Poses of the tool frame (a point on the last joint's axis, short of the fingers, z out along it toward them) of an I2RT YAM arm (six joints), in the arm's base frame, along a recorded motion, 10 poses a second.
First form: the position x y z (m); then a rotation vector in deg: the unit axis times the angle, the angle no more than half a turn.
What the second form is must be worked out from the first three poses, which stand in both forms.
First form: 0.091 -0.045 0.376 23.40 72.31 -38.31
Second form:
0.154 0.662 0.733 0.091
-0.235 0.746 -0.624 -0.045
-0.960 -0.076 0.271 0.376
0 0 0 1

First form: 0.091 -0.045 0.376 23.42 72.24 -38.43
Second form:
0.154 0.664 0.732 0.091
-0.236 0.744 -0.625 -0.045
-0.959 -0.076 0.272 0.376
0 0 0 1

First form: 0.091 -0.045 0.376 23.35 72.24 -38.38
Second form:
0.155 0.663 0.733 0.091
-0.236 0.745 -0.624 -0.045
-0.959 -0.077 0.272 0.376
0 0 0 1

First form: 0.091 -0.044 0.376 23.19 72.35 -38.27
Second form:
0.154 0.660 0.735 0.091
-0.236 0.747 -0.621 -0.044
-0.959 -0.078 0.271 0.376
0 0 0 1

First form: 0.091 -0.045 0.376 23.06 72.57 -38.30
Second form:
0.150 0.659 0.737 0.091
-0.237 0.748 -0.620 -0.045
-0.960 -0.081 0.268 0.376
0 0 0 1

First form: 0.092 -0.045 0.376 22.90 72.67 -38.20
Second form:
0.149 0.657 0.739 0.092
-0.237 0.750 -0.618 -0.045
-0.960 -0.083 0.267 0.376
0 0 0 1

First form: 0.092 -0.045 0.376 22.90 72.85 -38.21
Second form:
0.147 0.656 0.740 0.092
-0.236 0.750 -0.618 -0.045
-0.961 -0.084 0.265 0.376
0 0 0 1

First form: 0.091 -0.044 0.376 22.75 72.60 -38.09
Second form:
0.151 0.655 0.741 0.091
-0.237 0.751 -0.616 -0.044
-0.960 -0.083 0.269 0.376
0 0 0 1

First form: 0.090 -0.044 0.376 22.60 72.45 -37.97
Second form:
0.154 0.653 0.742 0.090
-0.239 0.753 -0.613 -0.044
-0.959 -0.083 0.272 0.376
0 0 0 1

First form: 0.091 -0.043 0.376 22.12 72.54 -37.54
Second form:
0.156 0.645 0.748 0.091
-0.239 0.760 -0.605 -0.043
-0.959 -0.084 0.272 0.376
0 0 0 1

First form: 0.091 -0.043 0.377 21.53 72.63 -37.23
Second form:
0.156 0.637 0.755 0.091
-0.241 0.766 -0.596 -0.043
-0.958 -0.089 0.273 0.377
0 0 0 1

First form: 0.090 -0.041 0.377 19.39 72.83 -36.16
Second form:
0.159 0.609 0.777 0.090
-0.250 0.786 -0.565 -0.041
-0.955 -0.104 0.278 0.377
0 0 0 1

